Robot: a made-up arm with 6 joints. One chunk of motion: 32 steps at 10 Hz.
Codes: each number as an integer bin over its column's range. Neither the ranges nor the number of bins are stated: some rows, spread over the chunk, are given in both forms.
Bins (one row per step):
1: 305 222 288 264 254 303
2: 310 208 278 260 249 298
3: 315 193 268 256 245 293
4: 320 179 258 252 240 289
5: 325 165 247 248 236 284
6: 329 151 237 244 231 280
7: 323 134 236 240 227 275
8: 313 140 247 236 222 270
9: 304 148 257 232 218 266
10: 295 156 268 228 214 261
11: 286 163 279 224 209 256
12: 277 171 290 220 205 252
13: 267 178 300 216 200 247
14: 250 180 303 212 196 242
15: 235 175 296 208 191 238
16: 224 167 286 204 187 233
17: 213 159 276 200 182 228
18: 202 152 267 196 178 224
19: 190 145 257 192 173 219
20: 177 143 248 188 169 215
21: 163 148 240 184 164 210
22: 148 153 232 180 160 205
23: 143 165 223 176 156 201
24: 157 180 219 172 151 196
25: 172 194 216 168 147 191
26: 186 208 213 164 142 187
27: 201 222 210 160 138 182
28: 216 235 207 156 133 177
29: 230 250 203 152 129 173
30: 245 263 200 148 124 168
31: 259 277 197 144 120 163
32: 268 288 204 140 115 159
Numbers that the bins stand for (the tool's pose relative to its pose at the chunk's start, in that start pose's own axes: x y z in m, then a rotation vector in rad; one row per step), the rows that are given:
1: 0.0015 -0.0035 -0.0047 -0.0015 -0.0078 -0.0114
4: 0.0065 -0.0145 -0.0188 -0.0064 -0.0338 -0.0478
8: 0.0041 -0.0244 -0.0240 -0.0130 -0.0673 -0.0973
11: -0.0049 -0.0185 -0.0090 -0.0179 -0.0914 -0.1337
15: -0.0218 -0.0155 -0.0010 -0.0245 -0.1249 -0.1805
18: -0.0328 -0.0213 -0.0146 -0.0295 -0.1491 -0.2170
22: -0.0508 -0.0211 -0.0310 -0.0360 -0.1825 -0.2664
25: -0.0428 -0.0106 -0.0386 -0.0410 -0.2067 -0.3029
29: -0.0235 0.0036 -0.0447 -0.0475 -0.2402 -0.3497
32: -0.0108 0.0133 -0.0442 -0.0525 -0.2662 -0.3862
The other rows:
2: 0.0031 -0.0071 -0.0094 -0.0032 -0.0171 -0.0244
3: 0.0048 -0.0109 -0.0141 -0.0048 -0.0245 -0.0374
5: 0.0081 -0.0180 -0.0240 -0.0081 -0.0413 -0.0608
6: 0.0095 -0.0216 -0.0287 -0.0097 -0.0505 -0.0712
7: 0.0075 -0.0259 -0.0292 -0.0114 -0.0580 -0.0842
9: 0.0011 -0.0223 -0.0193 -0.0147 -0.0747 -0.1077
10: -0.0019 -0.0203 -0.0141 -0.0163 -0.0822 -0.1207
12: -0.0078 -0.0165 -0.0038 -0.0196 -0.0989 -0.1441
13: -0.0112 -0.0147 0.0009 -0.0212 -0.1082 -0.1571
14: -0.0168 -0.0142 0.0023 -0.0229 -0.1156 -0.1701
16: -0.0255 -0.0175 -0.0057 -0.0262 -0.1323 -0.1936
17: -0.0291 -0.0195 -0.0104 -0.0278 -0.1416 -0.2066
19: -0.0368 -0.0231 -0.0193 -0.0311 -0.1584 -0.2300
20: -0.0411 -0.0236 -0.0235 -0.0327 -0.1658 -0.2404
21: -0.0458 -0.0223 -0.0273 -0.0344 -0.1751 -0.2534
23: -0.0524 -0.0180 -0.0353 -0.0377 -0.1900 -0.2768
24: -0.0478 -0.0142 -0.0371 -0.0393 -0.1993 -0.2899
26: -0.0381 -0.0071 -0.0400 -0.0426 -0.2160 -0.3133
27: -0.0331 -0.0035 -0.0414 -0.0442 -0.2234 -0.3263
28: -0.0281 -0.0002 -0.0428 -0.0459 -0.2327 -0.3393
30: -0.0185 0.0069 -0.0461 -0.0492 -0.2495 -0.3627
31: -0.0138 0.0105 -0.0475 -0.0508 -0.2569 -0.3758

